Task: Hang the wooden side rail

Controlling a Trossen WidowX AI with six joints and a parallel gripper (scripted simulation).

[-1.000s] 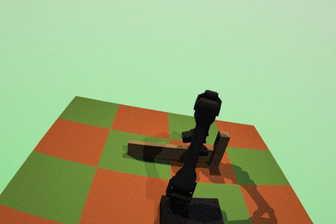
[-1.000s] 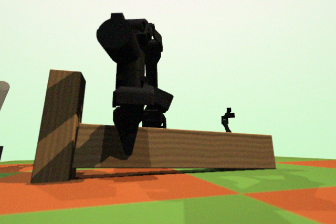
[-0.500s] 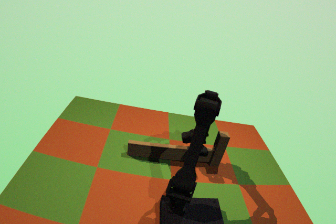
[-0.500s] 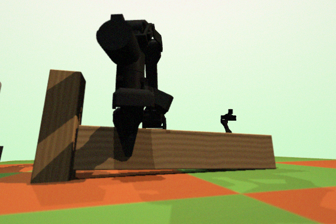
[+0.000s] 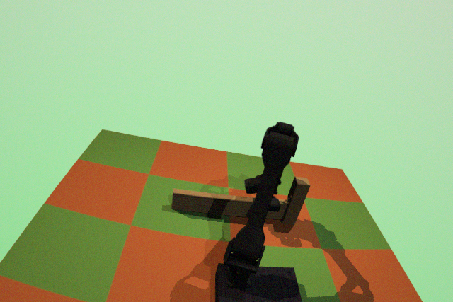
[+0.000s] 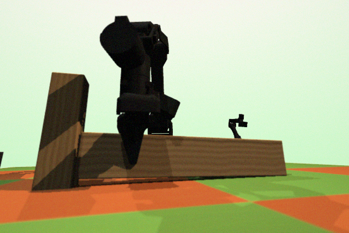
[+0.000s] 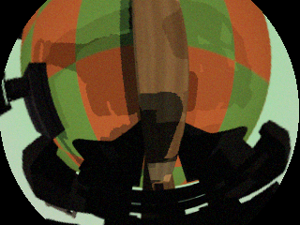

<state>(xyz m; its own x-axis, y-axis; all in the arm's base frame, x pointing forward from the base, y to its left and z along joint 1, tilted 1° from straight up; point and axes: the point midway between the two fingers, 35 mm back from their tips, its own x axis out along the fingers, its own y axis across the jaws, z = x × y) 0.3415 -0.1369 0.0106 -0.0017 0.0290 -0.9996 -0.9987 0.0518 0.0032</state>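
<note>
My gripper tip is 11 cm to the left of the headboard post, 5 cm below it and 1 cm past it.
</note>
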